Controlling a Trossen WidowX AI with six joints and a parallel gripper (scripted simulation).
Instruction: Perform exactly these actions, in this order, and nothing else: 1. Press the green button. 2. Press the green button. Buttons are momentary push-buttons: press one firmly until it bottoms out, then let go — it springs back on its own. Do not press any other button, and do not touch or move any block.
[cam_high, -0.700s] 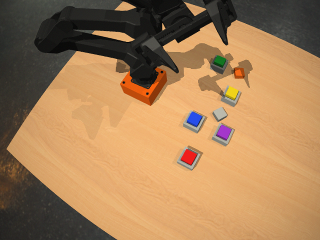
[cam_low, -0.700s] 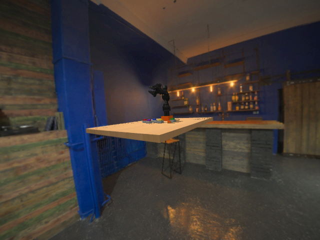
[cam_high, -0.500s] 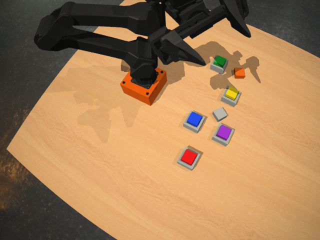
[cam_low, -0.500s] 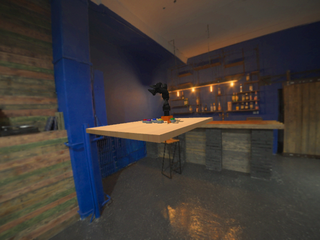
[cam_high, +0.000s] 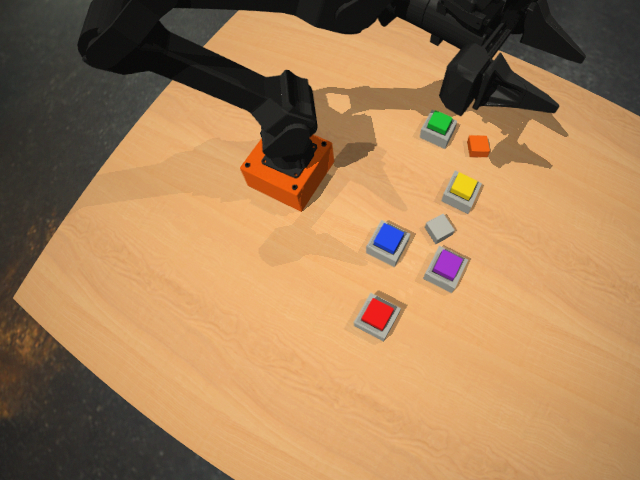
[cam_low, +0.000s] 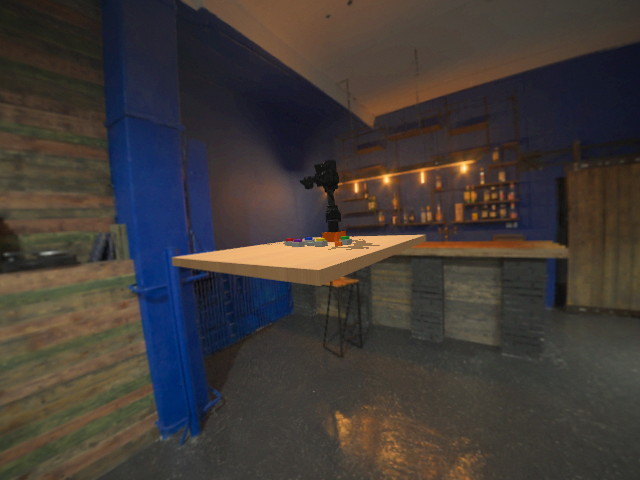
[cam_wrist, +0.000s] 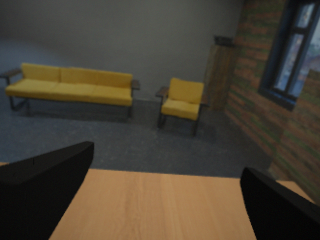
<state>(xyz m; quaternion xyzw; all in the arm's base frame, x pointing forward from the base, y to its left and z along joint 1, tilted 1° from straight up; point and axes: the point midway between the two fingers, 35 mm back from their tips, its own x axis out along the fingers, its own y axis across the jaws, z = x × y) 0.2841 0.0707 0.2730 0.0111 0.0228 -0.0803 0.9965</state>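
Right now the green button is 30 cm below my gripper tip, 14 cm behind it and 11 cm to the left of it. Also, from my gripper tip: purple button: 29 cm below, 11 cm to the right, 4 cm behind; then grey block: 31 cm below, 7 cm behind, 6 cm to the right; then yellow button: 29 cm below, 6 cm behind, 2 cm to the left.
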